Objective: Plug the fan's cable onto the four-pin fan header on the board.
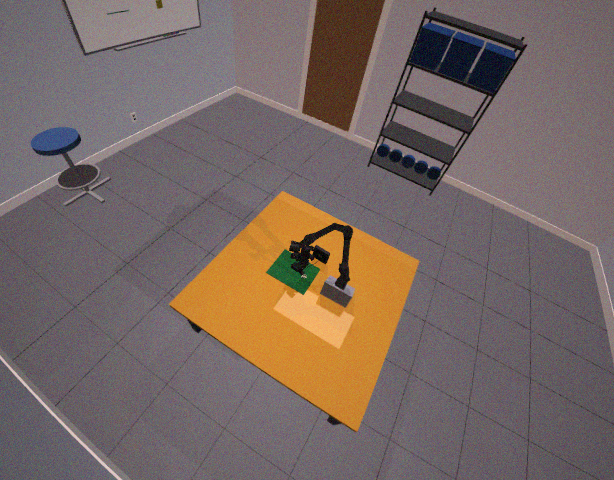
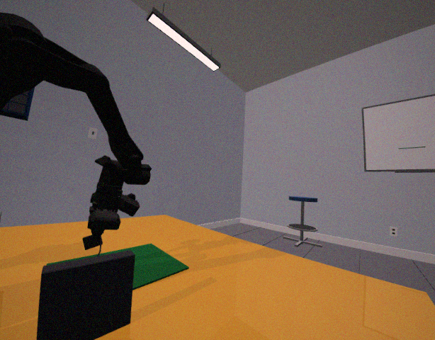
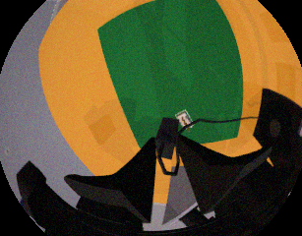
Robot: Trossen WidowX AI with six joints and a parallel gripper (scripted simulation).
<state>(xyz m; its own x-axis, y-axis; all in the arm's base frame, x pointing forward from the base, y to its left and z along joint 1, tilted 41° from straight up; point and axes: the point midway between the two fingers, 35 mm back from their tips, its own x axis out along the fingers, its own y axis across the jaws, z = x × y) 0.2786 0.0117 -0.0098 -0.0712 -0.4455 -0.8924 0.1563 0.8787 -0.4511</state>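
The green board is 6 cm ahead of my gripper tip, 2 cm to the right of it and 10 cm below it. The rest, counted from my gripper tip: black fan 4 cm behind, 21 cm to the right, 3 cm below; dark fan plug 1 cm behind, 1 cm below.
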